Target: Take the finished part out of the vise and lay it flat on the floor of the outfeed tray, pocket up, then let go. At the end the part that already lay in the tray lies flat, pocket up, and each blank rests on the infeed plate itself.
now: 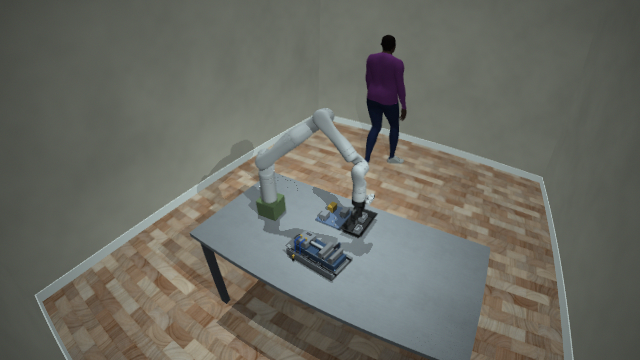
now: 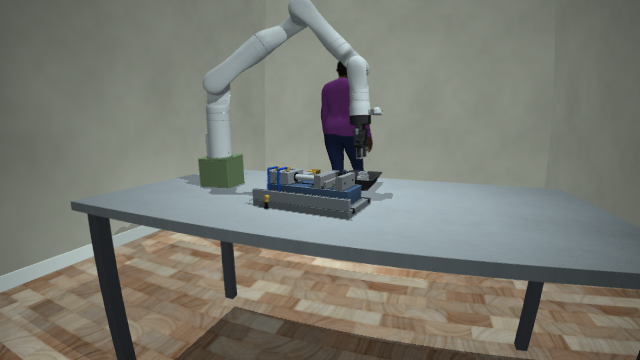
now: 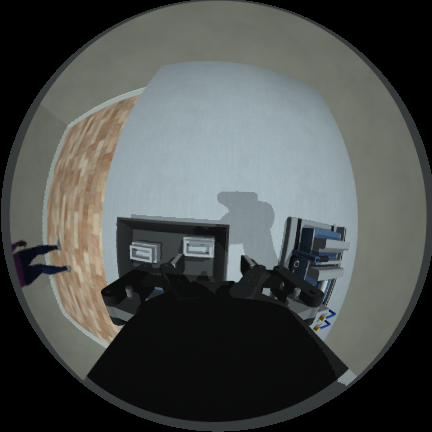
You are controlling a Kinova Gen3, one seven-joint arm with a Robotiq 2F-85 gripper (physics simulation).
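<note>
My gripper is open and empty, pointing down above the black outfeed tray. Two grey parts lie apart in the tray, both pocket up and looking flat: one part nearer the vise, the other part farther from it. The vise shows no part between its jaws. The blue infeed plate bears grey blanks; their exact contact with it is too small to tell.
A yellow block is at the infeed plate's back. Blue hoops stand at the vise's left end. The green arm base stands at the left. A person stands behind the table.
</note>
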